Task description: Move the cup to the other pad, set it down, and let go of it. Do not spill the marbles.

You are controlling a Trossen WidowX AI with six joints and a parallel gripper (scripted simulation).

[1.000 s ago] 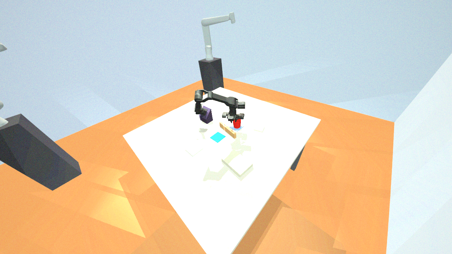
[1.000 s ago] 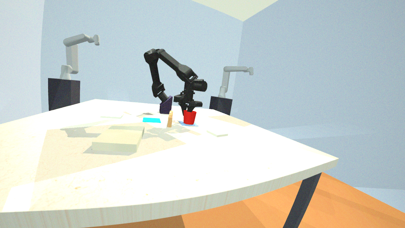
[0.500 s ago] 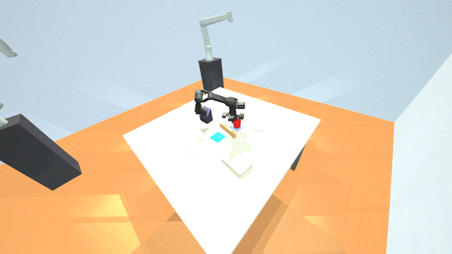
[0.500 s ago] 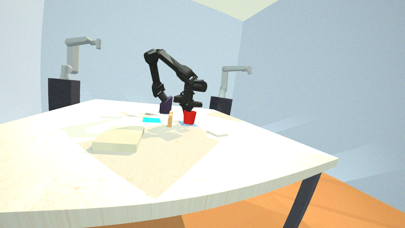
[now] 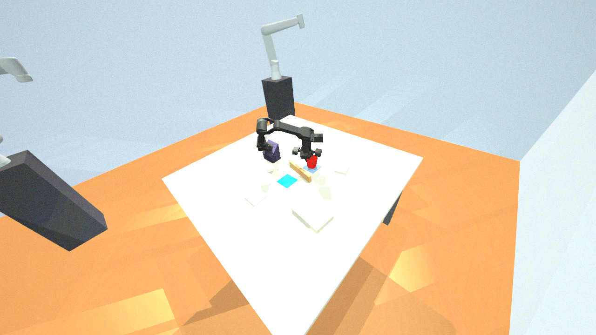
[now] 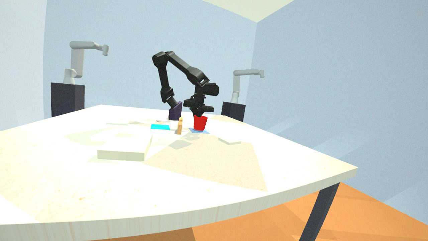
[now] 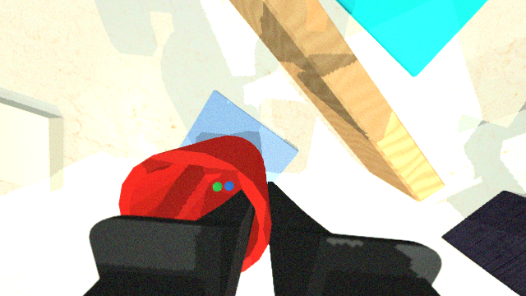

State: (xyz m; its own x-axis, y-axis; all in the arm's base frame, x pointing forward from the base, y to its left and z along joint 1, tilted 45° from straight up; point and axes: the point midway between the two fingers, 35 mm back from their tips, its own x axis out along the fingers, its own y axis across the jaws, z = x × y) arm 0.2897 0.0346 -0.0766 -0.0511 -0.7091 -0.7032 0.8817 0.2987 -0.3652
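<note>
The pale blue pad is 3 cm ahead of my gripper tip, 1 cm to the left of it and 5 cm below it. Also, from my gripper tip: red cup (3 cm ahead, 1 cm to the left); cyan pad (2 cm behind, 19 cm to the right, 5 cm below); wooden bar (9 cm to the right, 3 cm below).
</note>
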